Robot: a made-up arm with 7 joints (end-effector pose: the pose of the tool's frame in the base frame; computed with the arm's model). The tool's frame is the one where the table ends. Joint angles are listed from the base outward.
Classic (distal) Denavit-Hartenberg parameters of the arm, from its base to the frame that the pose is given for. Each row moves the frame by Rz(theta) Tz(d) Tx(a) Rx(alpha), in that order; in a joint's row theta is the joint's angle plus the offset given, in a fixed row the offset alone. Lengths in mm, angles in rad.
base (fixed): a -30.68, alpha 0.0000, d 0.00, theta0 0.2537
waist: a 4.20, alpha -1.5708, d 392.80, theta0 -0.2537
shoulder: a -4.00, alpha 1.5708, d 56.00, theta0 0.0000
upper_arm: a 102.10, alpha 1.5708, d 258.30, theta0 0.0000
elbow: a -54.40, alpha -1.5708, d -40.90, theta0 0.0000
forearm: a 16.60, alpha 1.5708, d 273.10, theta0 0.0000
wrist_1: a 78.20, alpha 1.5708, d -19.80, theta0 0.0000
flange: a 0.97, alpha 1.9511, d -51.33, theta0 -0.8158
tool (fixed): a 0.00, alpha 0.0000, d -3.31, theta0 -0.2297
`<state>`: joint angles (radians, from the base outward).
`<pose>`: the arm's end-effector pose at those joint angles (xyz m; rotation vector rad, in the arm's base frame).
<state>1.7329 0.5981 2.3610 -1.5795 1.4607 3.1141 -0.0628</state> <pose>-0.3304 -0.0459 0.7954 0.8874 0.7630 2.0164</pose>
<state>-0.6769 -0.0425 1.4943 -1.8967 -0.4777 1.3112 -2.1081</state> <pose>0.2663 0.4234 0.5852 -0.8226 0.5072 -2.8743</pose>
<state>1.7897 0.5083 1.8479 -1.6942 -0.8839 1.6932 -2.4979</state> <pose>-0.4740 -0.1527 0.7401 -0.7246 -0.3012 0.4985</pose>
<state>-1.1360 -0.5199 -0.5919 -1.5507 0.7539 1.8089 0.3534</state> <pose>-0.1269 -0.2106 0.8971 -0.9555 -0.6610 -1.8956</pose>
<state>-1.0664 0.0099 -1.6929 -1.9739 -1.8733 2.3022 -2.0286</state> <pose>-0.2940 -0.2201 0.5436 0.3966 0.0587 0.9632</pose>
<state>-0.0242 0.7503 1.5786 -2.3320 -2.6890 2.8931 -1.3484</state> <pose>-0.0103 0.3117 0.4874 -0.2191 0.5445 -0.2058</pose>
